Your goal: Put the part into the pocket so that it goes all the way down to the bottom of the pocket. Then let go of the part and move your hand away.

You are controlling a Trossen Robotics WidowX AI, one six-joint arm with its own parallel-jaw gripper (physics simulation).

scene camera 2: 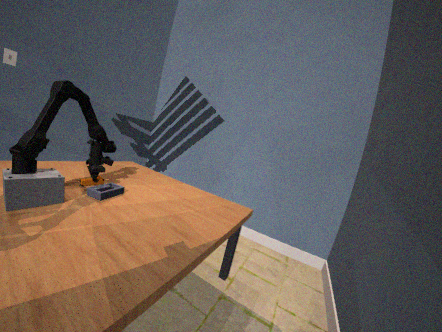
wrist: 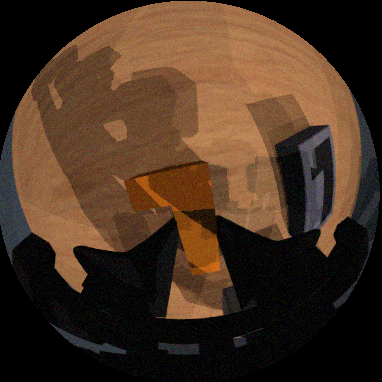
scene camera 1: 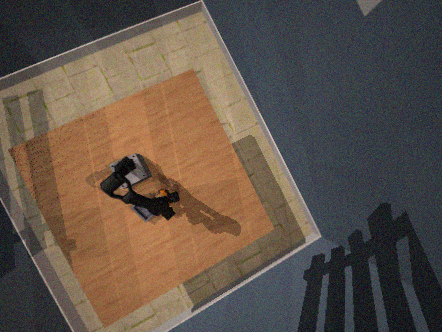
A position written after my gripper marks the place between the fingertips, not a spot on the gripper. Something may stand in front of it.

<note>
My gripper [wrist: 196, 220] grips an orange L-shaped part [wrist: 186, 187], which still rests on the table. I also see a pocket block [wrist: 307, 160].
</note>
